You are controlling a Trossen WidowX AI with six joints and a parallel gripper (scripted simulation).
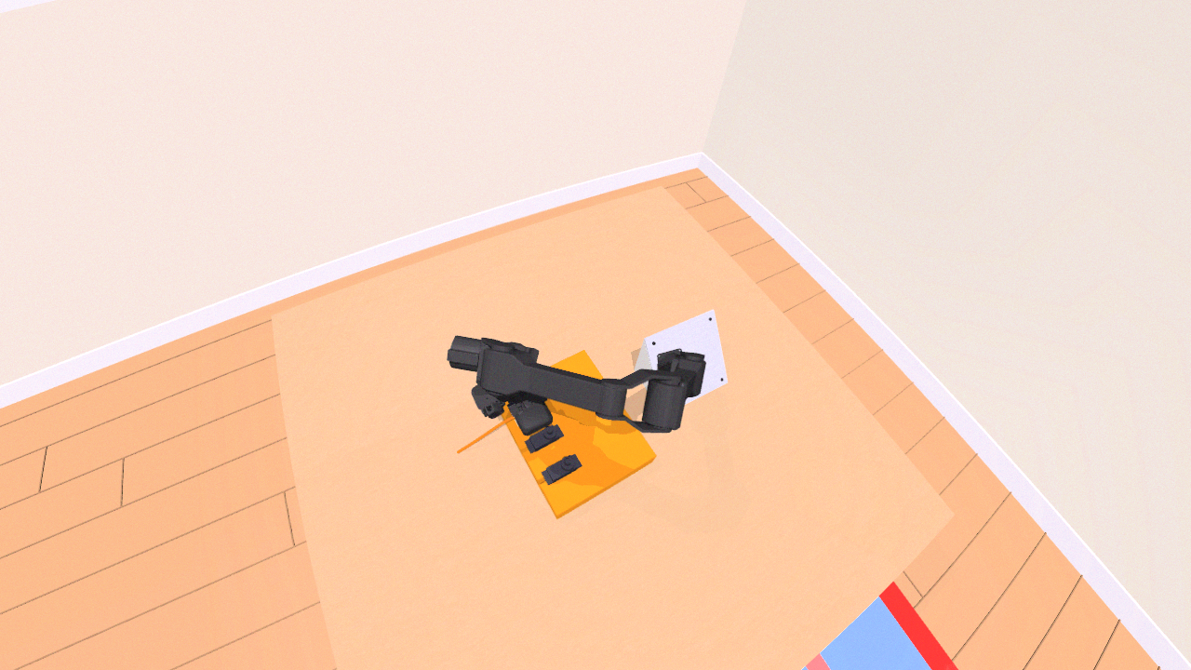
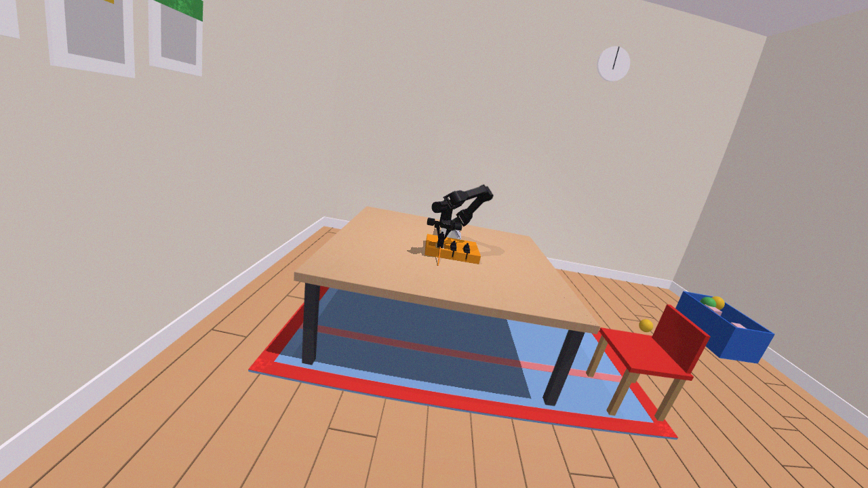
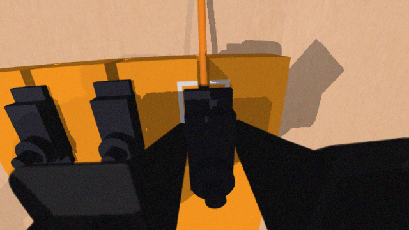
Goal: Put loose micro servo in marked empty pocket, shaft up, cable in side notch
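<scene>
Now: the orange deck 130 mm behind my gripper tip, 50 mm to the left of it and 70 mm below it.
</scene>
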